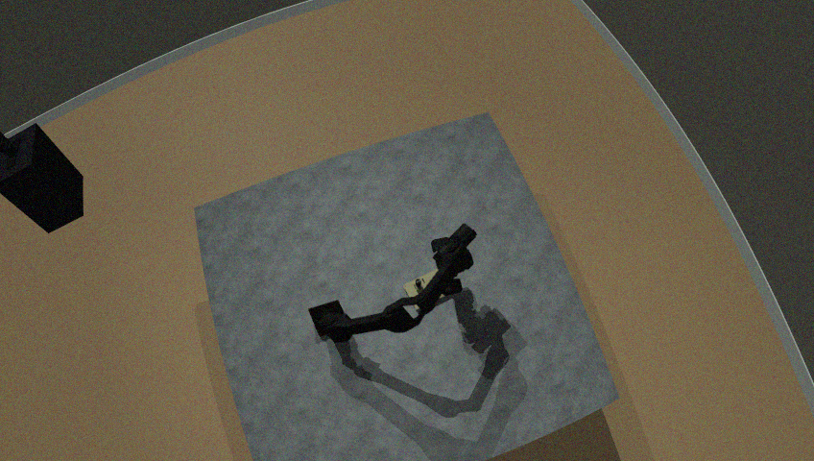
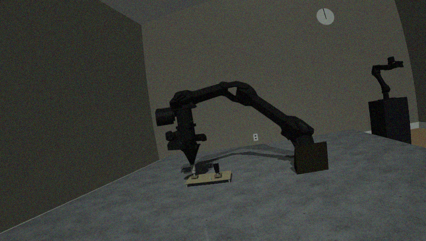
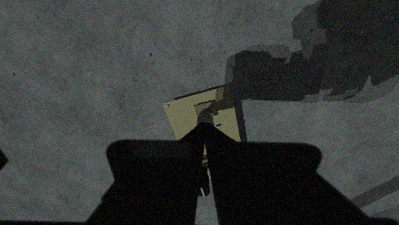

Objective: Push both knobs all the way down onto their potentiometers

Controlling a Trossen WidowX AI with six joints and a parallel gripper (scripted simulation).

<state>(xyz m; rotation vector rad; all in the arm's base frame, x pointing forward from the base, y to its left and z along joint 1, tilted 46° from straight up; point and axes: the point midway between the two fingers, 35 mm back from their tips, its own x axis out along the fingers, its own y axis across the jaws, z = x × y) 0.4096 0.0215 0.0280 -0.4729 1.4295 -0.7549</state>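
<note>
Right now my gripper tip is 10 mm above the light grey knob. Round my gripper tip: dark knob: 90 mm behind, 20 mm to the left, 10 mm below.
</note>
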